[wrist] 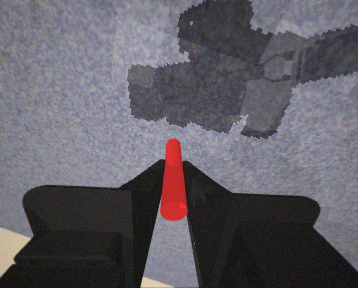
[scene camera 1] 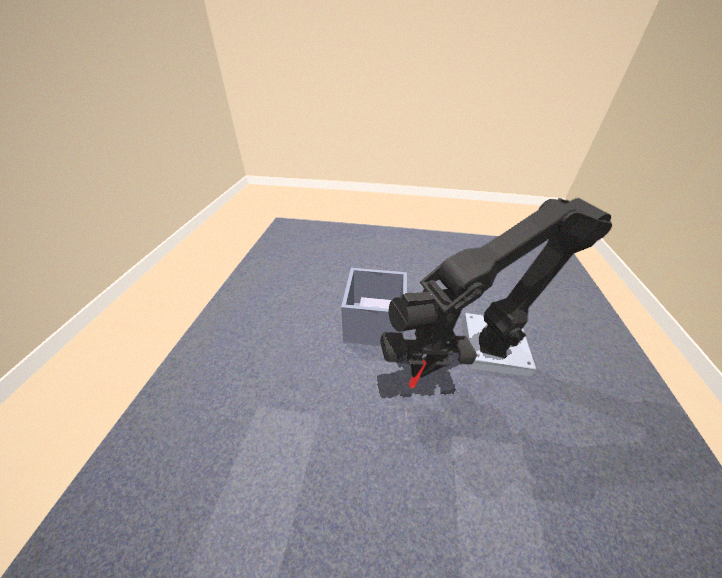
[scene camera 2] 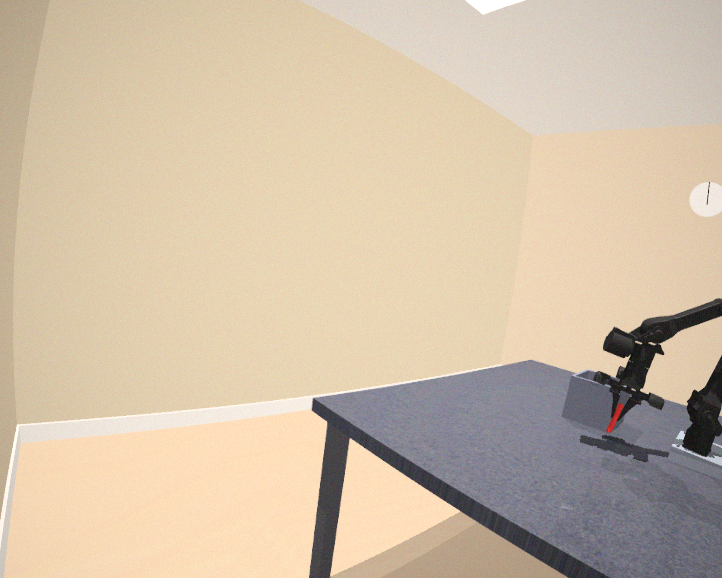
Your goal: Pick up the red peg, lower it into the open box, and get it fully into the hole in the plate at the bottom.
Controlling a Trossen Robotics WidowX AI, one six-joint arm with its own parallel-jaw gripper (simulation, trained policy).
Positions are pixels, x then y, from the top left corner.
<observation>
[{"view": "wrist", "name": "gripper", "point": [173, 165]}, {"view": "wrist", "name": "red peg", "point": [173, 201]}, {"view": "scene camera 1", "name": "gripper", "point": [416, 375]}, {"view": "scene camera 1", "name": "grey box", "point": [362, 325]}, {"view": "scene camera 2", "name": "gripper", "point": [614, 419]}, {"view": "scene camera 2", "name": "grey box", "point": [590, 403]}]
</observation>
